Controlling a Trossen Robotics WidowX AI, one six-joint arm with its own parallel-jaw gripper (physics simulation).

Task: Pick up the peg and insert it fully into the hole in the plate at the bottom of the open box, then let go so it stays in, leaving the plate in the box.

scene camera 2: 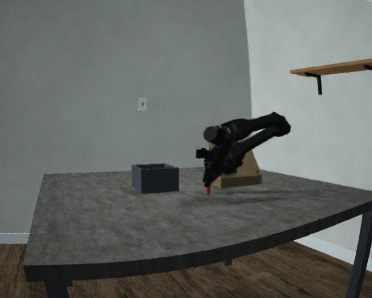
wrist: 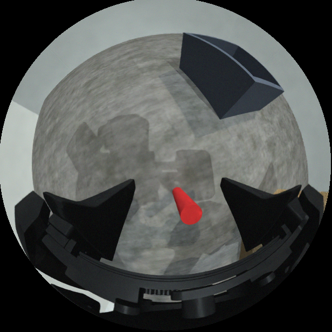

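The red peg stands upright on the table. In the wrist view it shows between the two spread fingers, a little nearer the right one. My gripper is open, pointing down around the upper part of the peg, with no grip on it. The dark blue open box stands on the table to the left of the gripper in the scene view and at the upper right in the wrist view. The plate and its hole are hidden behind the box walls.
A tan wedge-shaped block stands behind and to the right of the gripper. The grey table has a curved front edge in the scene view. A wooden shelf is on the right wall.
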